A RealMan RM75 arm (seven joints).
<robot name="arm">
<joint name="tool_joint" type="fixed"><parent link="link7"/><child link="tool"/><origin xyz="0 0 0" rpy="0 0 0"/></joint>
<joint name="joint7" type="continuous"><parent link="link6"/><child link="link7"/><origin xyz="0 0 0.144" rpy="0 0 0"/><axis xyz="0 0 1"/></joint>
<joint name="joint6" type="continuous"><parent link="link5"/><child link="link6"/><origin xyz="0 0 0" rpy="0 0 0"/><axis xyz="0 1 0"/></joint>
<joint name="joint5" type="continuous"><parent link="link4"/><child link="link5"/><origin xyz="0 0 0.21" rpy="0 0 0"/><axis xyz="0 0 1"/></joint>
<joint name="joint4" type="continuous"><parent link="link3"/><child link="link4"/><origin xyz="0 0 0" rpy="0 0 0"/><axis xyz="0 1 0"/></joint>
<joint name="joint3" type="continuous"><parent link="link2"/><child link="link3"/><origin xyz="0 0 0.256" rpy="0 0 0"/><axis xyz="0 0 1"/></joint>
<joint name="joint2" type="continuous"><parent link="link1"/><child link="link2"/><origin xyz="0 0 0" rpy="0 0 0"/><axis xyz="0 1 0"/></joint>
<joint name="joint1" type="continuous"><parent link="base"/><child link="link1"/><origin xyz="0 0 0.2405" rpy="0 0 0"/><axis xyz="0 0 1"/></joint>
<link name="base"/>
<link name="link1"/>
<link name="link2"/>
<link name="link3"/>
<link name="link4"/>
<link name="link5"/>
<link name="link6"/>
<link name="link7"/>
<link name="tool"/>
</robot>
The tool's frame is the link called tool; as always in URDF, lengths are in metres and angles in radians. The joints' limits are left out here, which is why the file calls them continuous.
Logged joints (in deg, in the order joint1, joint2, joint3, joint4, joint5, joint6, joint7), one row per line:
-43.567 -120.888 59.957 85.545 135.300 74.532 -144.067
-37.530 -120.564 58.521 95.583 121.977 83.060 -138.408
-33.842 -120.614 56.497 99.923 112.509 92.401 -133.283
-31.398 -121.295 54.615 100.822 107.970 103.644 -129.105
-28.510 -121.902 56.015 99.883 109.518 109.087 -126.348
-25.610 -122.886 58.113 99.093 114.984 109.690 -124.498
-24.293 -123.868 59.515 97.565 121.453 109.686 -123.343
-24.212 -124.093 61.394 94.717 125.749 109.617 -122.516
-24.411 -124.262 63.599 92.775 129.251 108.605 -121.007
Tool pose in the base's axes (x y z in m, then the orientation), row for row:
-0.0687 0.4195 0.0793 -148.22 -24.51 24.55
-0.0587 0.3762 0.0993 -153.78 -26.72 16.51
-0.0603 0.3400 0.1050 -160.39 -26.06 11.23
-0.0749 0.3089 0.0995 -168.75 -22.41 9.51
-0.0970 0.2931 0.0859 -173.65 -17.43 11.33
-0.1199 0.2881 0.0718 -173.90 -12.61 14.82
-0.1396 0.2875 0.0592 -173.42 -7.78 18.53
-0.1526 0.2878 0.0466 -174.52 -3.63 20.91
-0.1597 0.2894 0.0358 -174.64 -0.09 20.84
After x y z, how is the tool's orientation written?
As angles about the fixed x, y, z axes (roll, pitch, yaw), in degrees.
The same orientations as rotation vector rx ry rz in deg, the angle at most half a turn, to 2 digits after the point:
-137.47 -38.93 -21.64
-145.06 -29.30 -29.79
-153.50 -21.31 -33.05
-163.38 -16.81 -31.08
-169.23 -18.24 -25.03
-169.90 -23.11 -17.61
-169.63 -28.35 -9.95
-170.98 -31.82 -3.91
-171.82 -31.60 1.34

